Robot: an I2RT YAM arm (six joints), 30 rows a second.
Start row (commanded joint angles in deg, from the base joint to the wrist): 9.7 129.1 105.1 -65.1 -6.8 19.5
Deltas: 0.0 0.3 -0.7 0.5 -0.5 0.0; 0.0 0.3 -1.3 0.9 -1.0 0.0; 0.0 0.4 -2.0 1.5 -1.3 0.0; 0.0 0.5 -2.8 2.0 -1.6 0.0; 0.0 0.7 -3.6 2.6 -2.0 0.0; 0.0 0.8 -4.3 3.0 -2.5 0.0; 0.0 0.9 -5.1 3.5 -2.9 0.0; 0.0 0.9 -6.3 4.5 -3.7 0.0; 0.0 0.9 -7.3 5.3 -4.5 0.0; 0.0 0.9 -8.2 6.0 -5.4 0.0; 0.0 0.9 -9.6 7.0 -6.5 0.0; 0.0 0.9 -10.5 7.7 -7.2 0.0
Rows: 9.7 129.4 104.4 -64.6 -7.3 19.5; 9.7 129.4 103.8 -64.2 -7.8 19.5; 9.7 129.5 103.1 -63.6 -8.1 19.5; 9.7 129.6 102.3 -63.1 -8.4 19.5; 9.7 129.8 101.5 -62.5 -8.8 19.5; 9.7 129.9 100.8 -62.1 -9.3 19.5; 9.7 130.0 100.0 -61.6 -9.7 19.5; 9.7 130.0 98.8 -60.6 -10.5 19.5; 9.7 130.0 97.8 -59.8 -11.3 19.5; 9.7 130.0 96.9 -59.1 -12.2 19.5; 9.7 130.0 95.5 -58.1 -13.3 19.5; 9.7 130.0 94.6 -57.4 -14.0 19.5
